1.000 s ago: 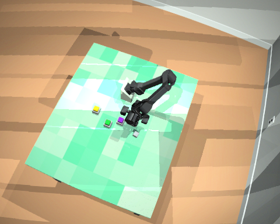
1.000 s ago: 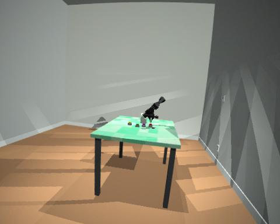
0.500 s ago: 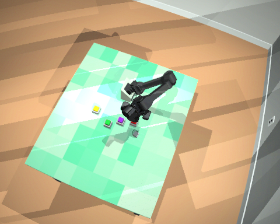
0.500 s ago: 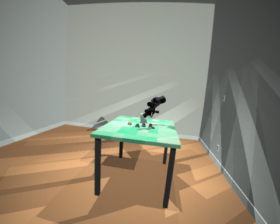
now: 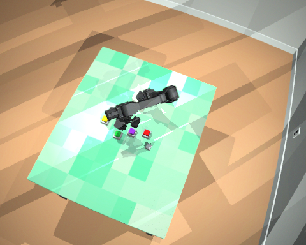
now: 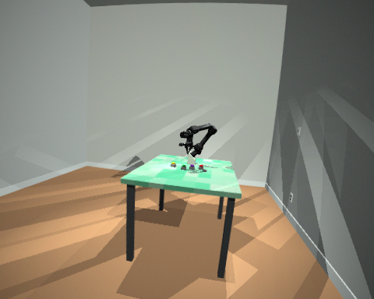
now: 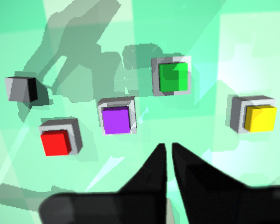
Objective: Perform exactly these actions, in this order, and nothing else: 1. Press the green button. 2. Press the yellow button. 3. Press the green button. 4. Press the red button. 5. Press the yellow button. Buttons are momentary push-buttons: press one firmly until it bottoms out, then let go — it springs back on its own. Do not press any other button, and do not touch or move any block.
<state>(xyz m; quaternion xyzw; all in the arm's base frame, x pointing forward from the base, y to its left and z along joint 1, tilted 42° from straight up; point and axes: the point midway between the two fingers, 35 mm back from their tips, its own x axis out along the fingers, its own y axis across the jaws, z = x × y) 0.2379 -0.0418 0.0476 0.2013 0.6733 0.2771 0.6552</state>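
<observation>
Now: gripper tip 2 cm past the yellow button, 14 cm to the left of it and 11 cm above it. Round my gripper tip: green button 3 cm ahead, 2 cm to the right, 11 cm below; red button 6 cm behind, 13 cm to the left, 11 cm below; purple button 2 cm behind, 5 cm to the left, 11 cm below.
</observation>
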